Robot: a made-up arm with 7 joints. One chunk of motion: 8 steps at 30 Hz.
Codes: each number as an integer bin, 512 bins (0 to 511) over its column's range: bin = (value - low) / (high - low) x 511, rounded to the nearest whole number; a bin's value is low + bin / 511 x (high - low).
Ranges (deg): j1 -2.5..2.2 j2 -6.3..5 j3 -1.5..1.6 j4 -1..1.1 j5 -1.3..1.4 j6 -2.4..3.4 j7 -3.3..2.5
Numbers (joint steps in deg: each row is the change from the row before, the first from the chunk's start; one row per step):
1: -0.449 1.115 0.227 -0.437 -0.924 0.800 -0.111
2: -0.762 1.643 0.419 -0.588 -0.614 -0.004 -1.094
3: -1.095 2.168 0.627 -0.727 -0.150 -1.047 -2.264
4: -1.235 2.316 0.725 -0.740 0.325 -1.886 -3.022
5: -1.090 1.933 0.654 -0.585 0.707 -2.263 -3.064
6: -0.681 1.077 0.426 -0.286 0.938 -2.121 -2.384
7: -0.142 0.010 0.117 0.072 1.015 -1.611 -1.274
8: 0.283 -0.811 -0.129 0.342 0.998 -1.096 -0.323
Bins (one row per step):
1: 223 335 285 137 71 282 281
2: 189 359 316 100 130 211 194
3: 153 383 351 66 218 119 91
4: 138 390 367 63 308 45 24
5: 153 372 355 101 380 12 21
6: 198 334 317 174 424 25 81
7: 256 285 267 261 438 70 178
8: 303 248 226 327 435 115 262

